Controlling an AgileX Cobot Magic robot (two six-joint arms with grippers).
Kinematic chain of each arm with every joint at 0, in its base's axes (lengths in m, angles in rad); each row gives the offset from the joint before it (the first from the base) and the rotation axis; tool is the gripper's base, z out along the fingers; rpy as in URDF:
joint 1: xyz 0 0 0.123 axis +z
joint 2: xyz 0 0 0 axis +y
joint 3: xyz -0.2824 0 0.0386 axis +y
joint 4: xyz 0.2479 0 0.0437 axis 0.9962 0 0.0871
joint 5: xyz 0 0 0 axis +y
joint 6: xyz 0.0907 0 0.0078 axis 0.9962 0 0.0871
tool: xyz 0 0 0 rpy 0 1.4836 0
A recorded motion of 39 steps. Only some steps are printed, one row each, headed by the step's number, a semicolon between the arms.
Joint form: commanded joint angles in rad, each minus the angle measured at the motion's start. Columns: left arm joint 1, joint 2, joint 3, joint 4, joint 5, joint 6; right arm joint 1, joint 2, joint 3, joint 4, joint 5, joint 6.
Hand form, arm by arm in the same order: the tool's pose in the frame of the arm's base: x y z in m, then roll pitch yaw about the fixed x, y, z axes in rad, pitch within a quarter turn. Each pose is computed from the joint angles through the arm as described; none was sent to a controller.
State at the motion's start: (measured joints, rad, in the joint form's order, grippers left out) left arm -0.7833 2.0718 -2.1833 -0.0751 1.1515 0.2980; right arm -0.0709 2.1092 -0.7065 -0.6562 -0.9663 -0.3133
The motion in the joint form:
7: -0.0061 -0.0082 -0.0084 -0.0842 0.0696 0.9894; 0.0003 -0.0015 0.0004 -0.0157 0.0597 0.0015
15: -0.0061 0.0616 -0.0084 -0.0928 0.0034 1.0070; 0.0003 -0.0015 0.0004 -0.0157 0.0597 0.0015
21: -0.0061 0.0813 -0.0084 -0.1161 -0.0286 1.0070; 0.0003 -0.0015 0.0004 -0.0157 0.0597 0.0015
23: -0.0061 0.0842 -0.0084 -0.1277 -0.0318 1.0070; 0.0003 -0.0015 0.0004 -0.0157 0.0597 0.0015
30: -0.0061 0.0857 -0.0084 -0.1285 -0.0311 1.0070; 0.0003 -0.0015 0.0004 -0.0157 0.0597 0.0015
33: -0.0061 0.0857 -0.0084 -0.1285 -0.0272 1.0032; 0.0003 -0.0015 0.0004 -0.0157 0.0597 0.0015
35: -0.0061 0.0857 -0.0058 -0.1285 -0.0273 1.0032; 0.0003 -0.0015 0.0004 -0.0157 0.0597 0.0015
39: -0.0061 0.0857 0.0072 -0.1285 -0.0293 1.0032; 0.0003 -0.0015 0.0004 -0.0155 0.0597 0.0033
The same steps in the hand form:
7: 0.3117 -0.3335 0.3526 2.6309 0.3019 0.9966; 0.3332 0.0211 0.0688 -2.3777 0.9157 -1.7555
15: 0.3256 -0.3480 0.3234 2.6330 0.3025 0.9916; 0.3332 0.0211 0.0688 -2.3777 0.9157 -1.7555
21: 0.3289 -0.3537 0.3158 2.6261 0.3283 0.9920; 0.3332 0.0211 0.0688 -2.3777 0.9157 -1.7555
23: 0.3288 -0.3549 0.3148 2.6285 0.3397 0.9919; 0.3332 0.0211 0.0688 -2.3777 0.9157 -1.7555
30: 0.3289 -0.3551 0.3140 2.6309 0.3400 0.9925; 0.3332 0.0211 0.0688 -2.3777 0.9157 -1.7555
33: 0.3286 -0.3549 0.3138 2.6360 0.3409 0.9966; 0.3332 0.0211 0.0688 -2.3777 0.9157 -1.7555
35: 0.3286 -0.3548 0.3131 2.6386 0.3404 0.9975; 0.3332 0.0211 0.0688 -2.3777 0.9157 -1.7555
39: 0.3285 -0.3547 0.3093 2.6500 0.3380 1.0017; 0.3332 0.0211 0.0688 -2.3794 0.9169 -1.7579

